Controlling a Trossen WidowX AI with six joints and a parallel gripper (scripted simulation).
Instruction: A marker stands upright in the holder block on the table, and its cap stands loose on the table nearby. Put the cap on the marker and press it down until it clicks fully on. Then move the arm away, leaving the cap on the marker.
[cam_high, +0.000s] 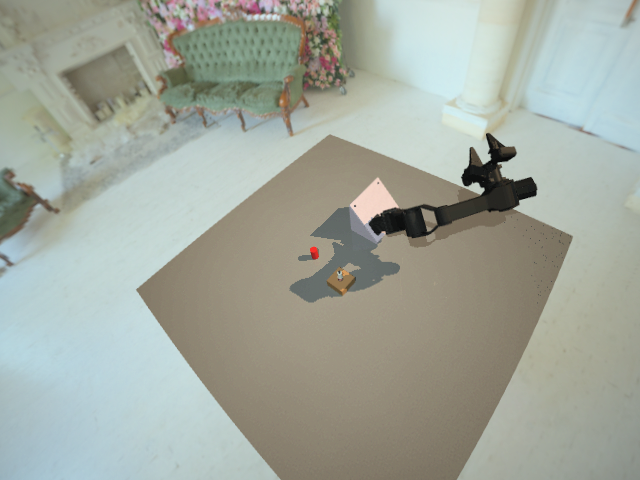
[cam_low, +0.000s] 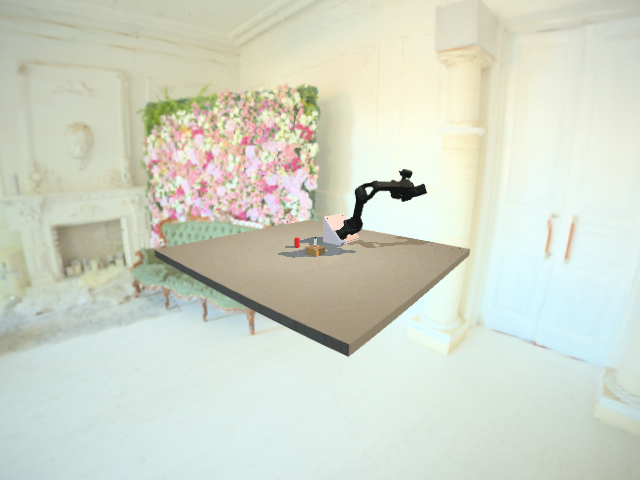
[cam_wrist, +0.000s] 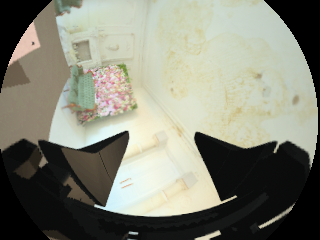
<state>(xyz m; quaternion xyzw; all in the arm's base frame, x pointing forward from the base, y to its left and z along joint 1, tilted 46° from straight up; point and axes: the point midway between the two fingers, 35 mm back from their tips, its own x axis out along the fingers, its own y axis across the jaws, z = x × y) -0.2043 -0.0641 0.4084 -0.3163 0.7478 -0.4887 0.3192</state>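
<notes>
My gripper tip is 460 mm short of the red cap, 380 mm above it and 360 mm to the left of it.
</notes>
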